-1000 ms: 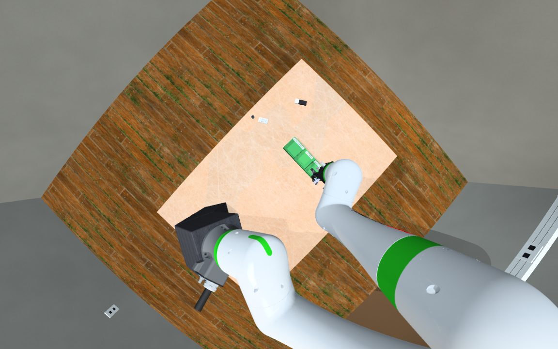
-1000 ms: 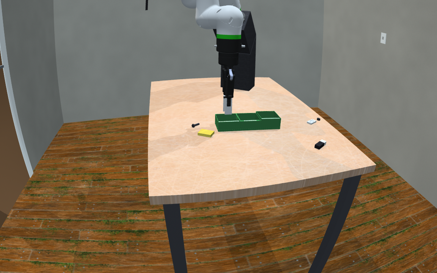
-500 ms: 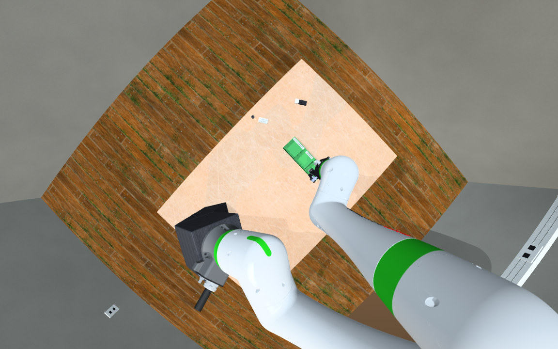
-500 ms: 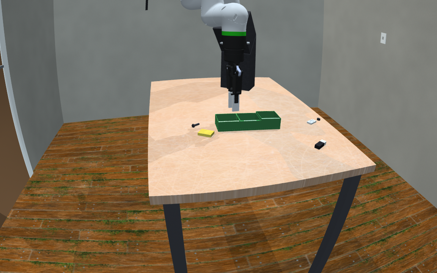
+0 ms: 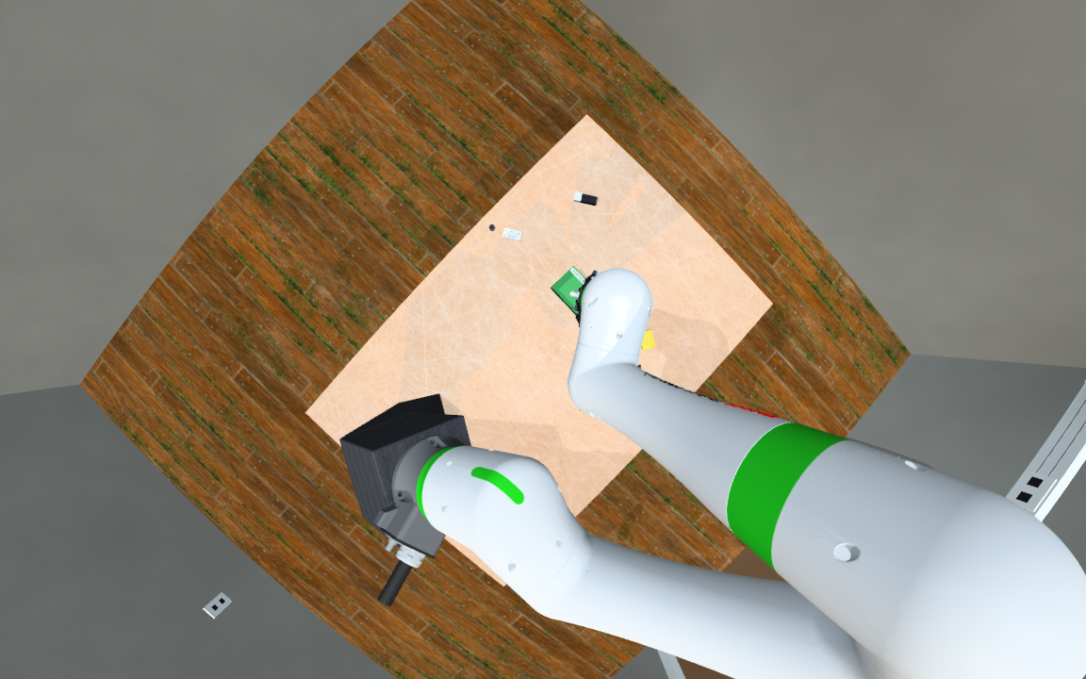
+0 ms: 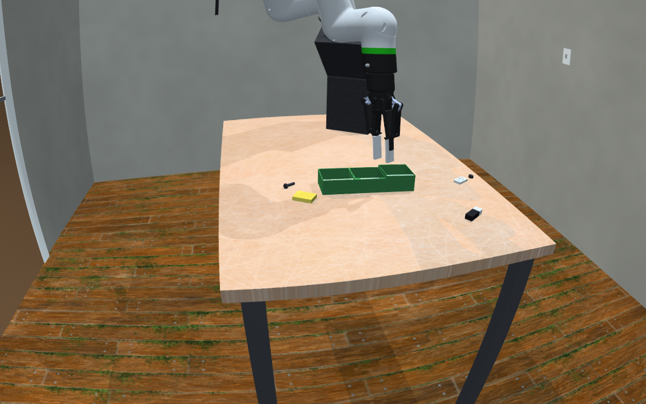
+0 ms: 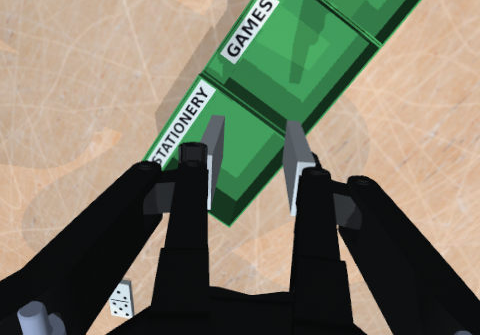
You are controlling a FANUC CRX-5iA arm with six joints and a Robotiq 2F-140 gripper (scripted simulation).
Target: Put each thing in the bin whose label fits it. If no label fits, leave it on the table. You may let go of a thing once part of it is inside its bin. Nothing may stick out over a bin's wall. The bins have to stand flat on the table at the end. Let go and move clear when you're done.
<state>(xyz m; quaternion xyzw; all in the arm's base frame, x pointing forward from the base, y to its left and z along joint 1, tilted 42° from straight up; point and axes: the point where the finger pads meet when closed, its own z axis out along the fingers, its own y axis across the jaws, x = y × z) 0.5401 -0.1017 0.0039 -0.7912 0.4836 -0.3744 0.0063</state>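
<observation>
My hand is 250 mm to the right of the white domino, 100 mm above it and 70 mm short of it. Also, from my hand: yellow pad 230 mm to the right, 100 mm below, 10 mm ahead; then black battery 130 mm to the right, 90 mm below, 30 mm behind; then green three-part bin 80 mm below, 50 mm to the right.
</observation>
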